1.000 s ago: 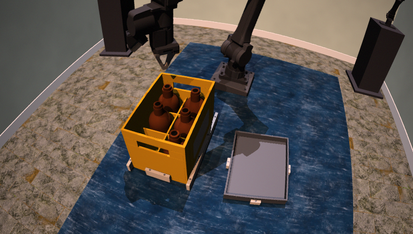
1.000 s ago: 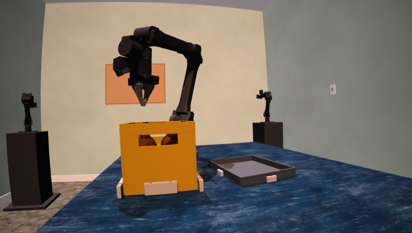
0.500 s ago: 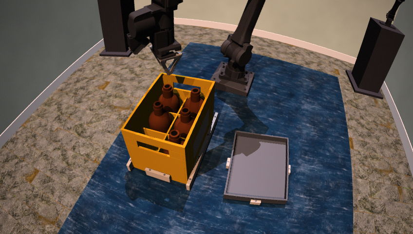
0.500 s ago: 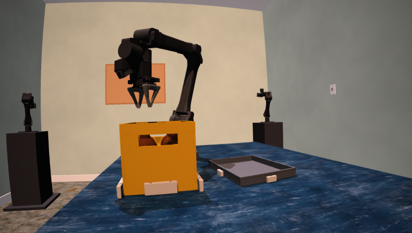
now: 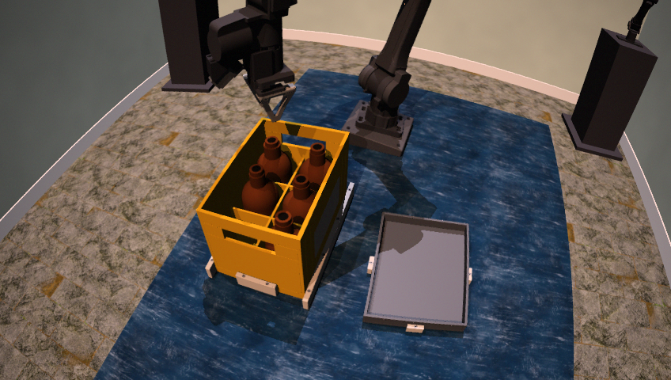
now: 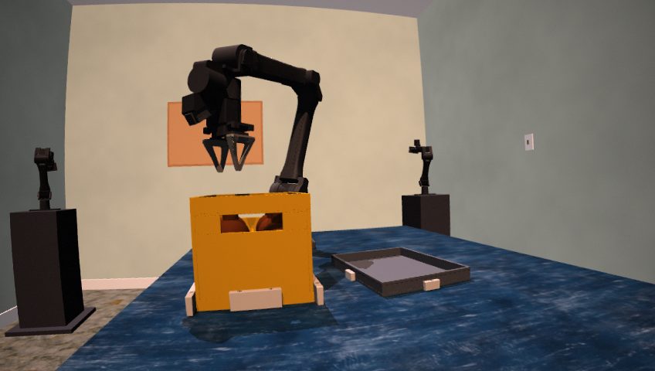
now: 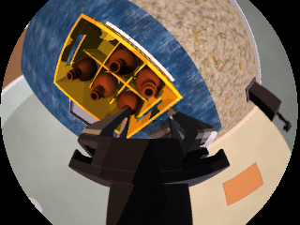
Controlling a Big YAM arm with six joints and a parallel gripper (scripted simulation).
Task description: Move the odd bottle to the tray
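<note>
My gripper is now 150 mm above the orange crate, 90 mm short of it and 40 mm to the right of it. Also, from my hand: dark grey tray (320 mm to the left, 220 mm below, 130 mm ahead).
</note>
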